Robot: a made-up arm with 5 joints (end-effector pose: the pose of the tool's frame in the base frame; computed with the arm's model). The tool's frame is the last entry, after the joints.
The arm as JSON. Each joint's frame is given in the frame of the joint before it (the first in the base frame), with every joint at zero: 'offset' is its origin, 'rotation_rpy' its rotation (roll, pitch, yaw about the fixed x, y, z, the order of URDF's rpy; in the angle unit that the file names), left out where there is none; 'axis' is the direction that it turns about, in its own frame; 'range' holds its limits. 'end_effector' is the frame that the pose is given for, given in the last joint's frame.
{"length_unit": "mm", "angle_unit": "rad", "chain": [
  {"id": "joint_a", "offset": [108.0, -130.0, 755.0], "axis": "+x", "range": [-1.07, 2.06]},
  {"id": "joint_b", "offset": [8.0, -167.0, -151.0], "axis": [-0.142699, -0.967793, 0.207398], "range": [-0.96, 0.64]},
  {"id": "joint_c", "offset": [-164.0, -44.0, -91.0], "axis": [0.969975, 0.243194, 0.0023], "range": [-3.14, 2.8]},
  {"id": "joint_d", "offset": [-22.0, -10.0, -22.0], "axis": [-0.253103, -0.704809, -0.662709], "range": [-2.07, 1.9]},
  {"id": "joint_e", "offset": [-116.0, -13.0, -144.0], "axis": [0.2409, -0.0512, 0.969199], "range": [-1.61, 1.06]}
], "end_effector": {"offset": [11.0, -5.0, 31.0], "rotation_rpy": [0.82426, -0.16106, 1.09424]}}
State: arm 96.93 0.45 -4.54 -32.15 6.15
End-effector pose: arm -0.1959 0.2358 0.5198 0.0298 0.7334 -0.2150 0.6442
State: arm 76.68 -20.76 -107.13 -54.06 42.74
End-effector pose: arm -0.1999 -0.1193 0.4707 0.2267 0.4192 0.5200 0.7089
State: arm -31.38 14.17 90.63 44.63 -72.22
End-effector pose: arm -0.1290 -0.3529 0.5333 0.7598 0.5668 -0.0765 -0.3093
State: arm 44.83 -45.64 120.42 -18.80 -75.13
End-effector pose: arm -0.1514 -0.2485 0.7162 0.3450 -0.8497 -0.3447 0.2002
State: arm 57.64 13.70 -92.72 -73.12 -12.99
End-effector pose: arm -0.1778 -0.0976 0.3751 0.7292 0.3737 0.4534 0.3508
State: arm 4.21 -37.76 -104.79 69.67 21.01
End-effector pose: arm -0.0428 -0.4762 0.6380 0.5777 -0.5469 0.2181 0.5653
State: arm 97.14 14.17 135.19 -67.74 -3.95
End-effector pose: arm -0.1909 0.2254 0.6038 0.7897 -0.0300 0.5399 -0.2897
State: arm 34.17 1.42 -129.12 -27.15 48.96
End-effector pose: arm -0.1825 -0.2934 0.4297 0.6329 -0.0259 0.6664 0.3933
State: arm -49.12 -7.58 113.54 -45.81 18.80
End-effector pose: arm -0.2383 -0.3872 0.7456 0.0387 0.8060 -0.0481 0.5887
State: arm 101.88 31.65 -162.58 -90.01 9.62
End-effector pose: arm -0.1459 0.2522 0.6226 0.6350 0.6043 0.4695 0.1058
